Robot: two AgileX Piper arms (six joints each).
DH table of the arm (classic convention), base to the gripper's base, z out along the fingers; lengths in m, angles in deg. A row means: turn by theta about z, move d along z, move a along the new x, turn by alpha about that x. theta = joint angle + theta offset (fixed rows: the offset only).
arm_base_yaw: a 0, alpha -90, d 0.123, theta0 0
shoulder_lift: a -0.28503, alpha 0, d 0, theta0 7.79
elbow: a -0.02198, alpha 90, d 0, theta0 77.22
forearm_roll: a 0, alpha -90, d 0.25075, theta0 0
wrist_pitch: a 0, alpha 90, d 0, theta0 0
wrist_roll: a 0, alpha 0, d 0.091, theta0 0
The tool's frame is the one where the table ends.
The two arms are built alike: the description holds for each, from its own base.
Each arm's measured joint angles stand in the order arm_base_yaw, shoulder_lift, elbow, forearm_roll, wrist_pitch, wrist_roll.
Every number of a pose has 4 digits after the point. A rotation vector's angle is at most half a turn.
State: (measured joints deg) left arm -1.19 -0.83 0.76 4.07 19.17 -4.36; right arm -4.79 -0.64 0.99 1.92 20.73 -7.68
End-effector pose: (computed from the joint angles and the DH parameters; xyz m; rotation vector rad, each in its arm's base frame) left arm 0.0532 0.0010 0.1794 -0.0058 1.8162 0.0001; right arm 0.0527 -0.0033 0.1755 -0.0260 1.8529 -0.1188
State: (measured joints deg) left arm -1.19 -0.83 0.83 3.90 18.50 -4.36; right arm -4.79 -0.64 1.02 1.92 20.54 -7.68
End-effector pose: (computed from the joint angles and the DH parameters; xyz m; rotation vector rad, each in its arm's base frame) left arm 0.0535 0.0009 0.1801 -0.0070 1.8058 -0.0035; right arm 0.0528 -0.0033 0.1756 -0.0258 1.8501 -0.1190
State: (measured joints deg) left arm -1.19 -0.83 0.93 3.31 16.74 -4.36; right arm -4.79 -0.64 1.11 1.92 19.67 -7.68
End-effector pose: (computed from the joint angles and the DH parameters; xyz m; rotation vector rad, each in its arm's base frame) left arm 0.0541 0.0004 0.1822 -0.0120 1.7771 -0.0152; right arm 0.0532 -0.0034 0.1764 -0.0253 1.8365 -0.1203
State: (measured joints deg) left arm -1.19 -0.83 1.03 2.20 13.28 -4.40; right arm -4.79 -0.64 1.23 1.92 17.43 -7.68
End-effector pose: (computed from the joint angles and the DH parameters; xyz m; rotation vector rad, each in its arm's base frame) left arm 0.0551 -0.0003 0.1870 -0.0226 1.7188 -0.0370; right arm 0.0541 -0.0036 0.1791 -0.0238 1.7996 -0.1237
